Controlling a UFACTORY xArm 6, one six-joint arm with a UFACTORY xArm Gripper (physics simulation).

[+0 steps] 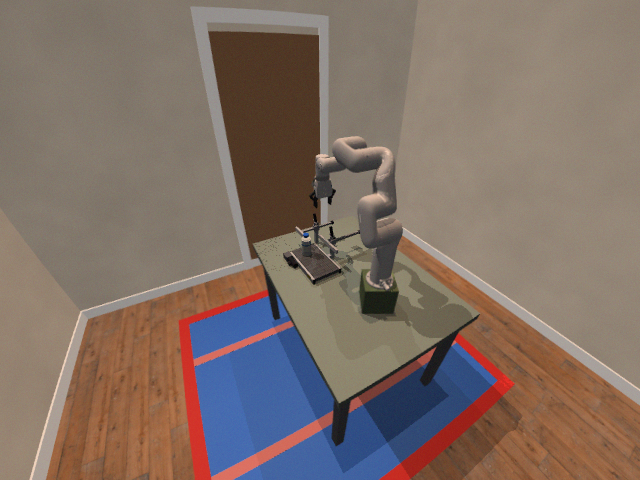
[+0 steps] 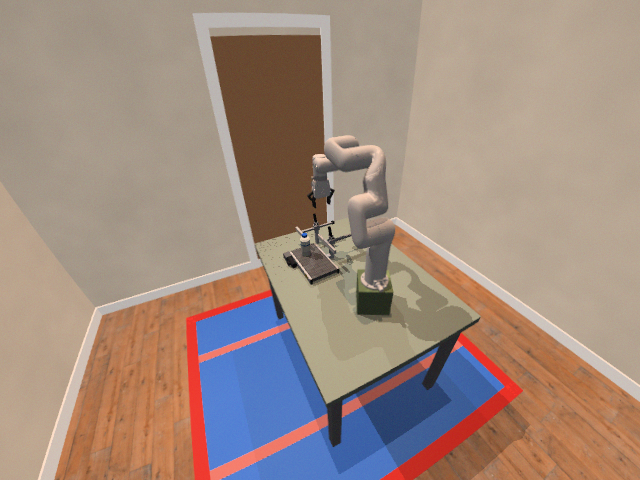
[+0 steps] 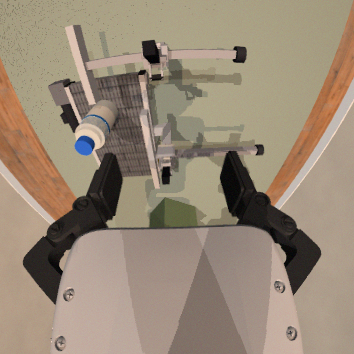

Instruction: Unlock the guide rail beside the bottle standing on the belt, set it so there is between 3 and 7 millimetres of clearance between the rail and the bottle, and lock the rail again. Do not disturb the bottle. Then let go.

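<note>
A white bottle with a blue cap (image 1: 306, 244) (image 2: 305, 244) (image 3: 95, 126) stands upright on the dark belt (image 1: 319, 264) (image 2: 317, 264) (image 3: 127, 155). One guide rail (image 1: 299, 230) (image 3: 80, 60) runs up to the bottle; any gap between them cannot be told. Its rod passes through a clamp with a black lever (image 1: 314, 218) (image 2: 314, 218) (image 3: 150, 51). A second rail (image 1: 328, 243) (image 2: 327, 242) (image 3: 149, 145) lies along the belt's arm-side edge, with its own black lever (image 1: 331, 231) (image 2: 330, 231) (image 3: 166, 175). Whether either lever is locked cannot be told. My gripper (image 1: 323, 204) (image 2: 321, 203) (image 3: 170, 164) is open, high above the table, apart from both clamps.
The rods end in black knobs (image 3: 240, 54) (image 3: 259, 149) on the side away from the belt. A dark motor block (image 1: 290, 258) (image 2: 290, 259) (image 3: 61, 92) sits at the belt's other side. The arm's green base block (image 1: 378, 300) (image 2: 374, 302) (image 3: 172, 213) stands on the table (image 1: 356, 364) (image 2: 351, 364).
</note>
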